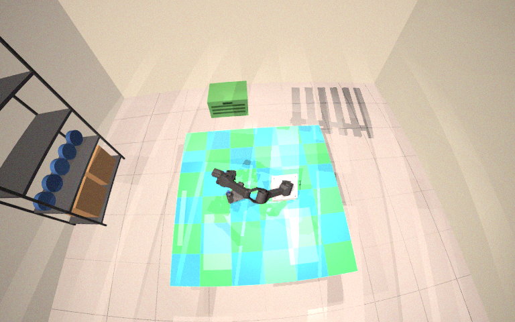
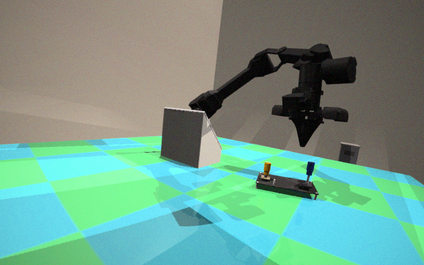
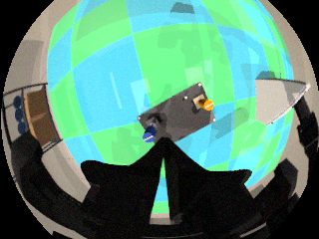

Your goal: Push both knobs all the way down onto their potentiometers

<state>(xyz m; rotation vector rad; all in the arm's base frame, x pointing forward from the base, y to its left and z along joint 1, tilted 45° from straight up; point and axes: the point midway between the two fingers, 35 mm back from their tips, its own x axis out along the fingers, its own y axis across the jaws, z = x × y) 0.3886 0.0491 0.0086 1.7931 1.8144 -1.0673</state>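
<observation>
My gripper tip is now 30 mm short of the blue knob, 10 mm to the right of it and 50 mm above it. Also, from my gripper tip: orange knob: 80 mm behind, 20 mm to the right, 70 mm below.
</observation>
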